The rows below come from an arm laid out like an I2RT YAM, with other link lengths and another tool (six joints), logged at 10 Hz.
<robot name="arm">
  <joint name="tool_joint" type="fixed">
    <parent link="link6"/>
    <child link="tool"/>
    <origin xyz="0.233 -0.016 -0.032" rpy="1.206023 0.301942 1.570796"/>
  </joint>
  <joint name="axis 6" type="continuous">
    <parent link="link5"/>
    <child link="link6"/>
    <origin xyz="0.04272 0 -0.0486"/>
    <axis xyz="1 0 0"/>
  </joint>
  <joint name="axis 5" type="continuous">
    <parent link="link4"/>
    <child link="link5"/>
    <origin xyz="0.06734 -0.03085 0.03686"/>
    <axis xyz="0 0 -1"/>
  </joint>
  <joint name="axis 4" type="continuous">
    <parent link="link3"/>
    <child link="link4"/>
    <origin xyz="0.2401 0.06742 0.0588"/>
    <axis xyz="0 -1 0"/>
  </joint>
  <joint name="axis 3" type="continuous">
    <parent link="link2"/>
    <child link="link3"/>
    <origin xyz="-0.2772 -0.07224 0"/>
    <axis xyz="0 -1 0"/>
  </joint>
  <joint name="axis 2" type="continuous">
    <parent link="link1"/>
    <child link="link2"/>
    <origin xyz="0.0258 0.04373 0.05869"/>
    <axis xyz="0 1 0"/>
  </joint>
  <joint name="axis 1" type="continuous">
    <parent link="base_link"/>
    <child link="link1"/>
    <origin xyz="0 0 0.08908"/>
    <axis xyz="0 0 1"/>
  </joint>
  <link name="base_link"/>
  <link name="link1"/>
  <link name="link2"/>
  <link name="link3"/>
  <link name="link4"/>
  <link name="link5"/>
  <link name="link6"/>
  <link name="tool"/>
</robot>
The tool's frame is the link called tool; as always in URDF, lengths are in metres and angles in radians. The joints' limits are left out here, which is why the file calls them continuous.
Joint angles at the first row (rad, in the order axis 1, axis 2, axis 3, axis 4, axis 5, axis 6):
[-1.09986 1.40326 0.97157 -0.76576 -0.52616 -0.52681]
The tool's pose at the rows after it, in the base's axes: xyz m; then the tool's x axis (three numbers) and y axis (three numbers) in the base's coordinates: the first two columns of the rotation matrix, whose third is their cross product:
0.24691 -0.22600 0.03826 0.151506 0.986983 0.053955 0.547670 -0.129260 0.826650
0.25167 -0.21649 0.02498 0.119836 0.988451 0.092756 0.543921 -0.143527 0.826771
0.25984 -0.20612 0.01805 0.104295 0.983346 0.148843 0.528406 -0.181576 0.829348
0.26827 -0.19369 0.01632 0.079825 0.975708 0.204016 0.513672 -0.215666 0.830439
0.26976 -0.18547 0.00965 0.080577 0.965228 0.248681 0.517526 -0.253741 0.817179
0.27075 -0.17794 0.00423 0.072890 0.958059 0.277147 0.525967 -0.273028 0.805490
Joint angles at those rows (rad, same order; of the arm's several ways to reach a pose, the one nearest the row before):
[-1.09911 1.46128 0.92698 -0.68604 -0.51332 -0.53498]
[-1.09831 1.50593 0.90769 -0.66351 -0.54771 -0.55875]
[-1.09578 1.55032 0.90638 -0.65503 -0.59272 -0.55593]
[-1.08990 1.58675 0.91623 -0.66841 -0.64014 -0.55995]
[-1.08610 1.62218 0.91876 -0.67334 -0.65648 -0.55103]
[-1.07728 1.64827 0.92039 -0.67868 -0.66440 -0.55067]

